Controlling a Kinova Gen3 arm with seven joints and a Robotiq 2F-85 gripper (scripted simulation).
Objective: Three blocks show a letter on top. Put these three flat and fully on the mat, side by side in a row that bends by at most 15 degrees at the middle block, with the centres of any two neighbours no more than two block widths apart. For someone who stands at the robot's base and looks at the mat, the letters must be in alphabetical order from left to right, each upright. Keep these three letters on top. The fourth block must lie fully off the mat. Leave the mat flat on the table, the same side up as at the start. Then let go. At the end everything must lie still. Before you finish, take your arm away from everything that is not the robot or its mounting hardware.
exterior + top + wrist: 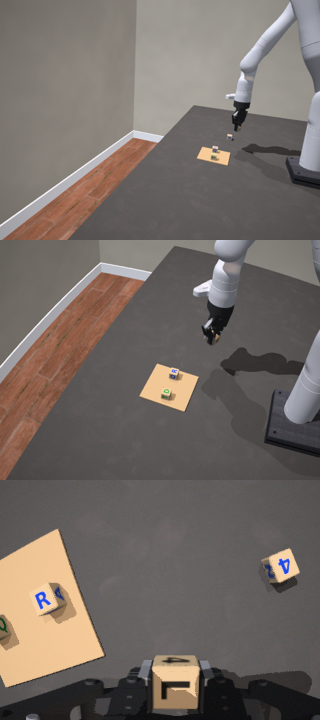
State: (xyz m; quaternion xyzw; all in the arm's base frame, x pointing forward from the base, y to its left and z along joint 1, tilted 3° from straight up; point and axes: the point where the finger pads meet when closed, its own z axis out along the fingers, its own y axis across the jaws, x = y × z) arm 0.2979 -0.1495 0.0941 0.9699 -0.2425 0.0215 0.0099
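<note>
Now: the tan mat 130 mm to the left of my hand, 120 mm below it and 100 mm ahead of it.
</note>
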